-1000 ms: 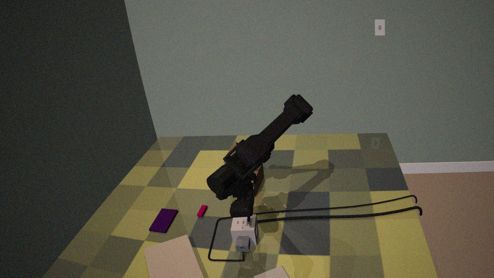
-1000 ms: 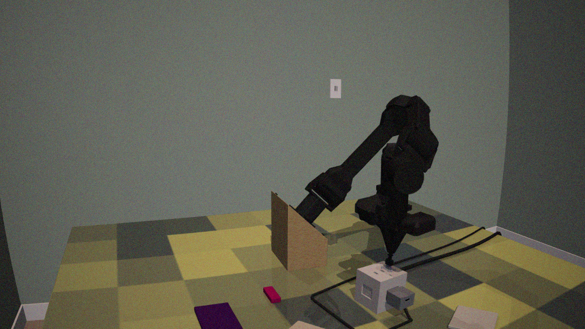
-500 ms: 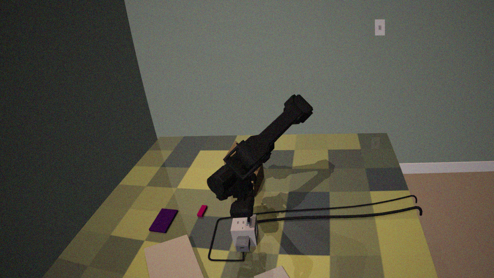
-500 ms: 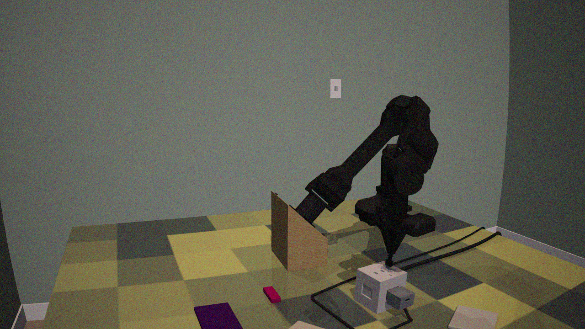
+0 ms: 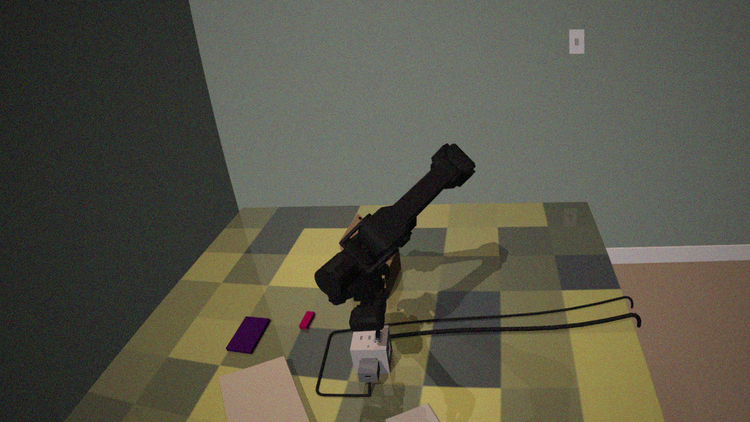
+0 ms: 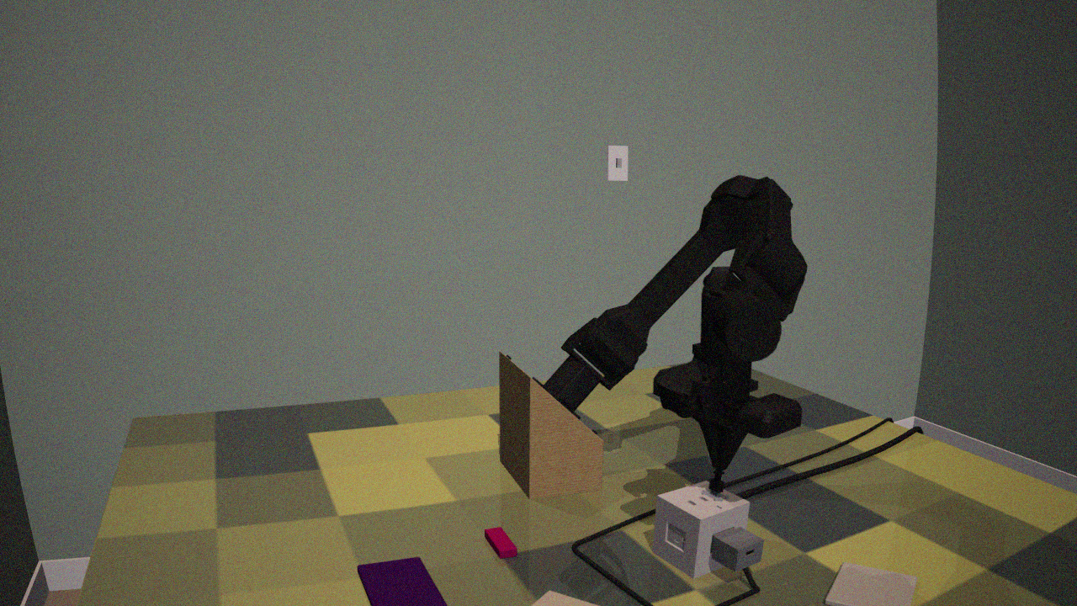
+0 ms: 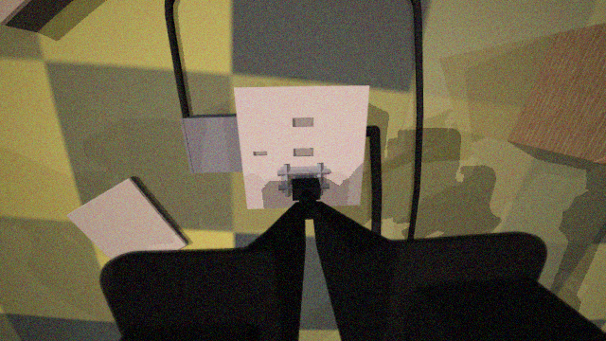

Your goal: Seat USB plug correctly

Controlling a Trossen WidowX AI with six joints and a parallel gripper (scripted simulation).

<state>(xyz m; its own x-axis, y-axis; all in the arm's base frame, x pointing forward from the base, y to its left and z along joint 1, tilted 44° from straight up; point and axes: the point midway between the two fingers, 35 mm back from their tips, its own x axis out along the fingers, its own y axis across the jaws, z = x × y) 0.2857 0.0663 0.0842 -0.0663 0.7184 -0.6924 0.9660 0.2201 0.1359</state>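
The black USB plug lies 2 cm below my gripper tip. Also, from my gripper tip: small pink block: 23 cm to the right, 10 cm below, 8 cm behind; then purple flat card: 36 cm to the right, 10 cm below, 1 cm ahead.
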